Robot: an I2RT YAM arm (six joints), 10 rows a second.
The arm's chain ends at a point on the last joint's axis. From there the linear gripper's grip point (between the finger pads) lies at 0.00 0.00 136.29 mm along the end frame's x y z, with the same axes.
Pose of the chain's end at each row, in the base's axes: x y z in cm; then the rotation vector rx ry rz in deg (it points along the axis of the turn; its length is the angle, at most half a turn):
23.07 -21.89 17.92 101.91 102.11 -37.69
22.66 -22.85 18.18 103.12 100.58 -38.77
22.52 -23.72 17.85 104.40 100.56 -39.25
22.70 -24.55 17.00 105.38 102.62 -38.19
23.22 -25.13 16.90 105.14 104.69 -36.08
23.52 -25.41 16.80 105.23 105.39 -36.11
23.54 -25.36 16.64 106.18 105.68 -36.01
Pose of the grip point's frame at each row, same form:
23.49 -31.06 7.84 101.91 102.11 -37.69
22.82 -32.12 8.19 103.12 100.58 -38.77
22.43 -32.89 7.76 104.40 100.56 -39.25
22.55 -33.35 6.59 105.38 102.62 -38.19
23.32 -33.60 6.23 105.14 104.69 -36.08
23.56 -33.80 6.06 105.23 105.39 -36.11
23.46 -33.62 5.80 106.18 105.68 -36.01

